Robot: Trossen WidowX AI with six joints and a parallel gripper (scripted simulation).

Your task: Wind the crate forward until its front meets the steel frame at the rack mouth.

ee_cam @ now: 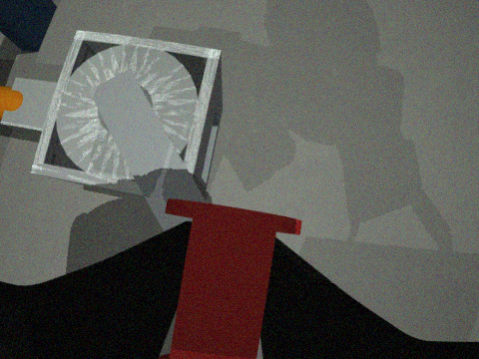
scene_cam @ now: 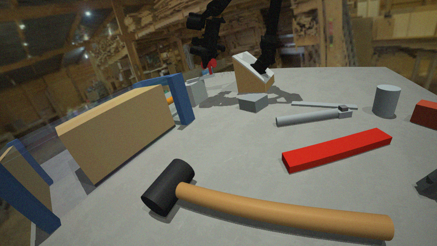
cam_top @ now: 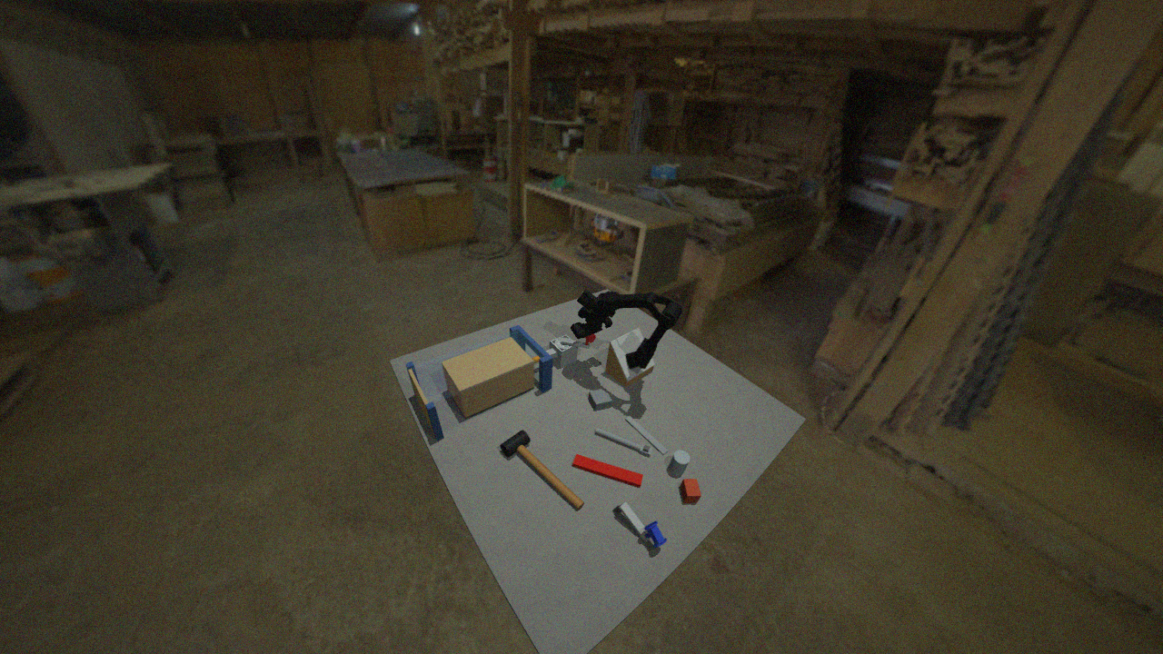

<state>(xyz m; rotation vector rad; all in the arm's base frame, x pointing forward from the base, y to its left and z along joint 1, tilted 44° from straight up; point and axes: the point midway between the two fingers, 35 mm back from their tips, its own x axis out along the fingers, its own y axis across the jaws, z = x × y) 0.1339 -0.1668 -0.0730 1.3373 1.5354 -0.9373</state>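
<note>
The winch handle with red knob lies 3 cm below my gripper tip, 3 cm ahead of it and 1 cm to the right of it. Also, from my gripper tip: grey block (25 cm to the left, 12 cm below, 8 cm ahead); then winch (10 cm below, 6 cm to the right, 6 cm ahead); then flat grey strip (47 cm to the left, 13 cm below, 3 cm ahead).
</note>
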